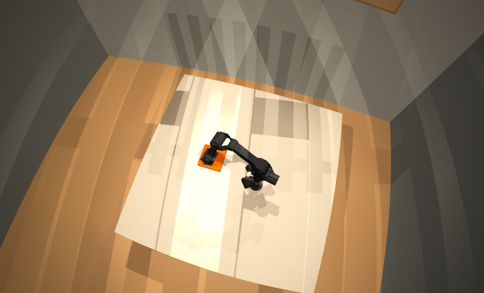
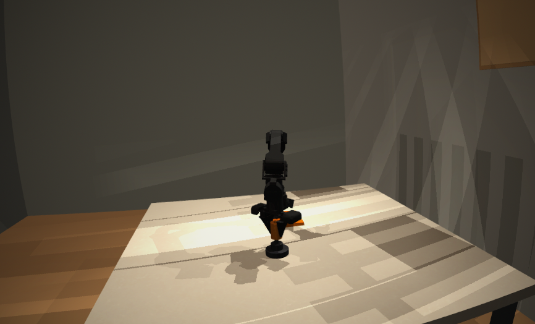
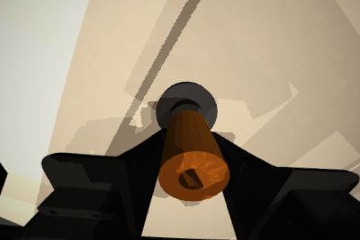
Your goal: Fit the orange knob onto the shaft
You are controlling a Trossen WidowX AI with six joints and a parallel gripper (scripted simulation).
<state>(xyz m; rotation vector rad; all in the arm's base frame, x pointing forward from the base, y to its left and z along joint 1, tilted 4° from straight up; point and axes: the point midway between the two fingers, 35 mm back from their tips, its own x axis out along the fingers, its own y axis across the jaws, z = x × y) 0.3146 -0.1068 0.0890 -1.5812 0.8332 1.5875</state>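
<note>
Right now the orange knob is 20 mm above my gripper tip. Round my gripper tip: dark round pedestal: 40 mm below.
</note>
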